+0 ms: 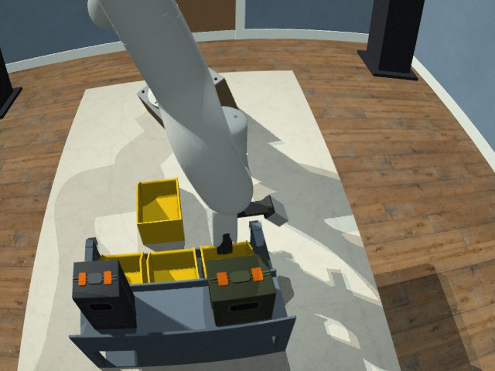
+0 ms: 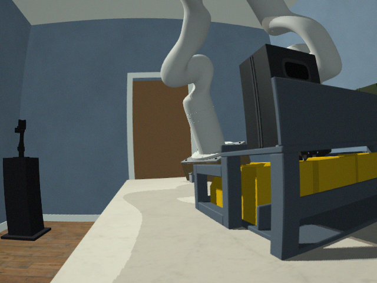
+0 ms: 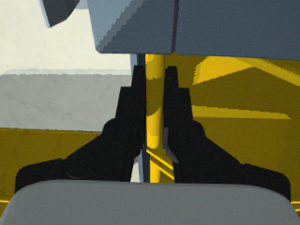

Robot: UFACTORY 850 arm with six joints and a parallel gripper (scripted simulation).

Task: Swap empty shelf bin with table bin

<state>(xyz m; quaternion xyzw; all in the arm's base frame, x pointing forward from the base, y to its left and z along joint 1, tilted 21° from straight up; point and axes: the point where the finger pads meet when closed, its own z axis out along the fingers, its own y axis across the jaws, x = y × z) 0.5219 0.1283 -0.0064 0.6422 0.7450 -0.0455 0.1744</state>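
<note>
The shelf lip is 110 mm to the right of my hand and 40 mm below it. From my hand the other things lie so: dark grey case: 200 mm ahead, 210 mm to the right, 120 mm above; green case: 180 mm ahead, 20 mm to the left, 100 mm above.
</note>
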